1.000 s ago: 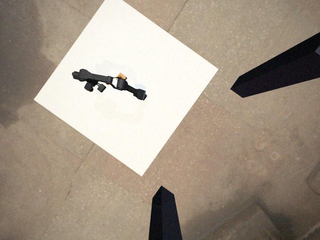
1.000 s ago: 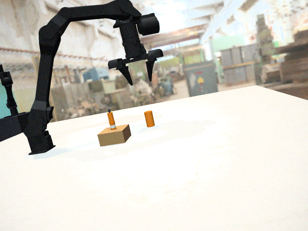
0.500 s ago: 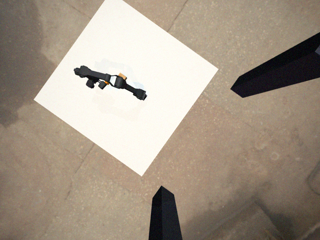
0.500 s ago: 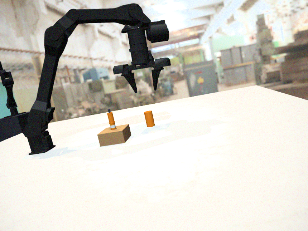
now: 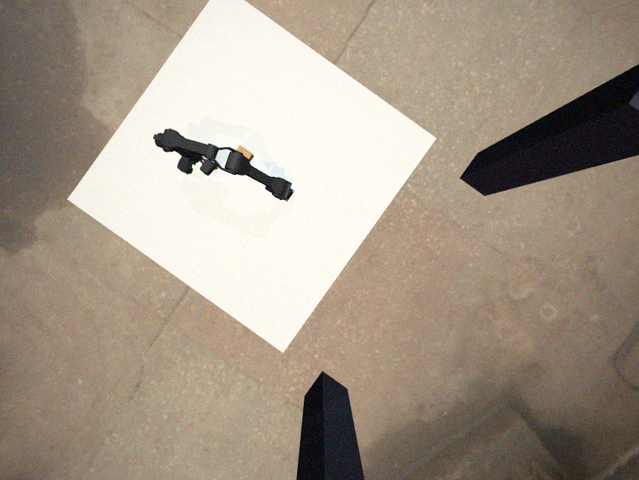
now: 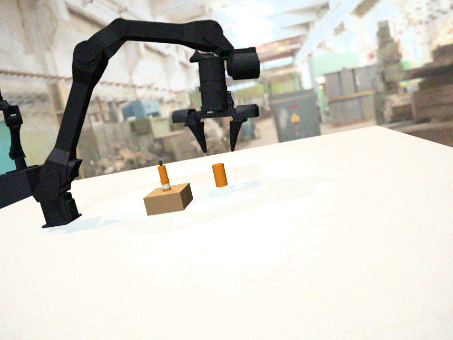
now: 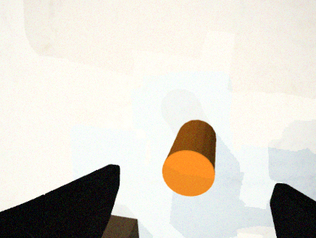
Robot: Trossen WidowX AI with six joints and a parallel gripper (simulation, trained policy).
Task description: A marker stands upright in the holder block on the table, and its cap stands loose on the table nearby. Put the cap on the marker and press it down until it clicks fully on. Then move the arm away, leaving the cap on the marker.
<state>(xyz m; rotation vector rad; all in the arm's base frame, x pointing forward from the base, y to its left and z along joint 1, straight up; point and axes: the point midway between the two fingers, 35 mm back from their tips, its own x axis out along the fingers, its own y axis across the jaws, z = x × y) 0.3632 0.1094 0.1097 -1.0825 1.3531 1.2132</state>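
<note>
Right now my gripper tip is 50 mm above the orange cap, 10 mm to the left of it and 10 mm past it. Round my gripper tip: orange marker 130 mm to the right, 90 mm behind; tan holder block 130 mm to the right, 90 mm behind, 60 mm below.
</note>
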